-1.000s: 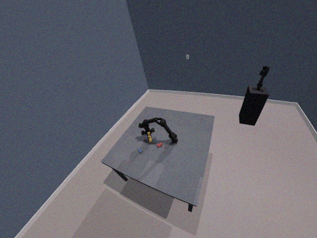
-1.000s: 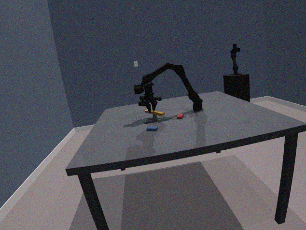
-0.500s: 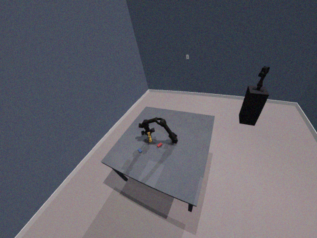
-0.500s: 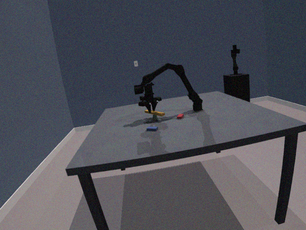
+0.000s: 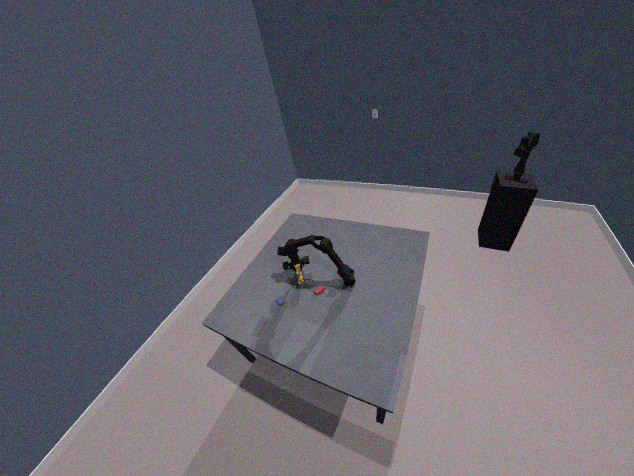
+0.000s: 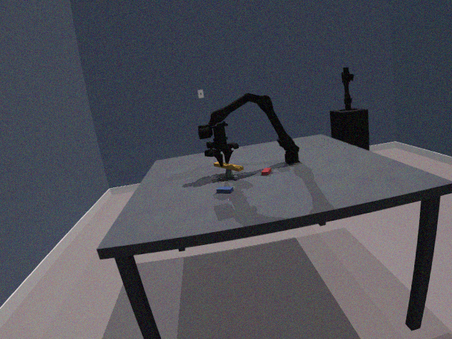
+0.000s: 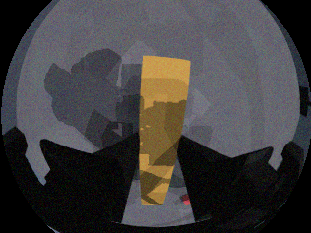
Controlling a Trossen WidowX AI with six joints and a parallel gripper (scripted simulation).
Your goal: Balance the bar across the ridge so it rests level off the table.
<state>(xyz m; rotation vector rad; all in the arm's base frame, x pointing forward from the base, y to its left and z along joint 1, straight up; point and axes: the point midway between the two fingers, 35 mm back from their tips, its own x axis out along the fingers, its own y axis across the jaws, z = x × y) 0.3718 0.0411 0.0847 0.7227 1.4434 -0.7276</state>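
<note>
Now: the yellow bar 20 mm behind my gripper tip and 20 mm to the left of it. From my gripper tip the other things lie so: red block (200 mm behind, 80 mm to the left, 40 mm below); blue block (20 mm ahead, 250 mm to the left, 40 mm below).
</note>
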